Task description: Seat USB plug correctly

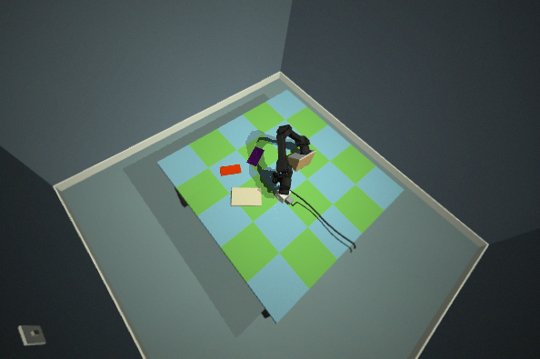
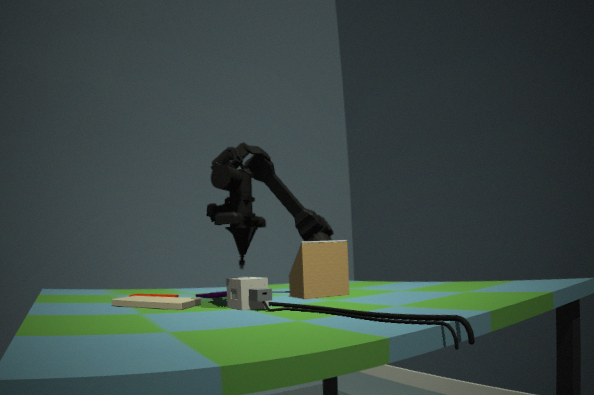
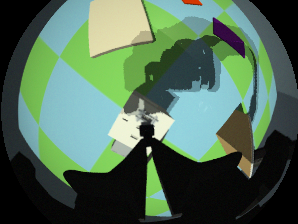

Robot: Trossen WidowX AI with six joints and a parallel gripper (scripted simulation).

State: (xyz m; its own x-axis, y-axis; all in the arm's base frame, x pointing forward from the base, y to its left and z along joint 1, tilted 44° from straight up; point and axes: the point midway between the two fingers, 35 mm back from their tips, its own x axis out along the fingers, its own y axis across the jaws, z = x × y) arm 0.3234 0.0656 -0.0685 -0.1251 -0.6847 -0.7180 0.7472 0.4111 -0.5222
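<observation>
Right now my gripper tip is 2 cm above the USB plug. The rest, counted from my gripper tip: red card: 15 cm ahead, 38 cm to the right, 13 cm below; then purple card: 7 cm behind, 36 cm to the right, 13 cm below; then cream slab: 20 cm ahead, 14 cm to the right, 13 cm below.
</observation>
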